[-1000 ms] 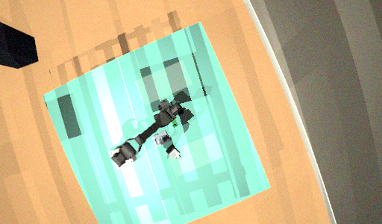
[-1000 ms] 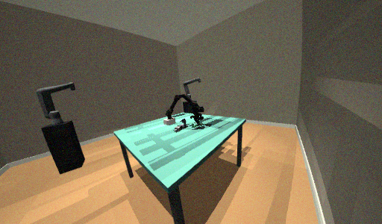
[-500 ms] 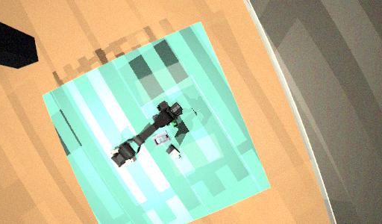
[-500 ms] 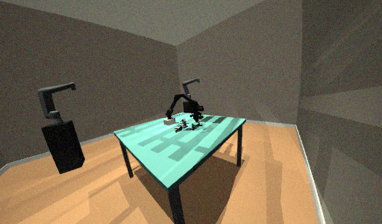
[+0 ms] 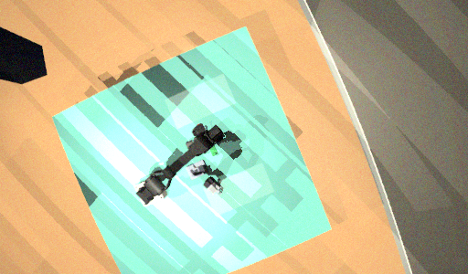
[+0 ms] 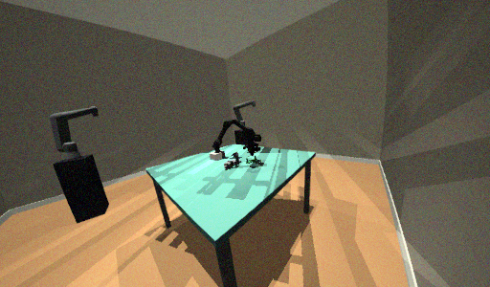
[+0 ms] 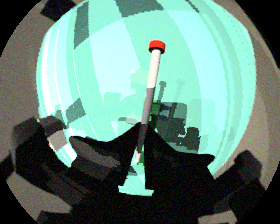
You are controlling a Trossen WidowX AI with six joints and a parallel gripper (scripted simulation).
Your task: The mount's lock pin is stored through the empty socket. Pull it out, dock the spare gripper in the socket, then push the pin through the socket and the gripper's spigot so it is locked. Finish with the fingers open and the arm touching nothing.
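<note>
My gripper tip is now 3 cm to the left of the green bar, 2 cm short of it and 2 cm above it. From my gripper tip the other things lie so: spare gripper 27 cm to the right, 3 cm behind, 2 cm below; grey mount 15 cm to the right, 8 cm behind, 1 cm above.
</note>
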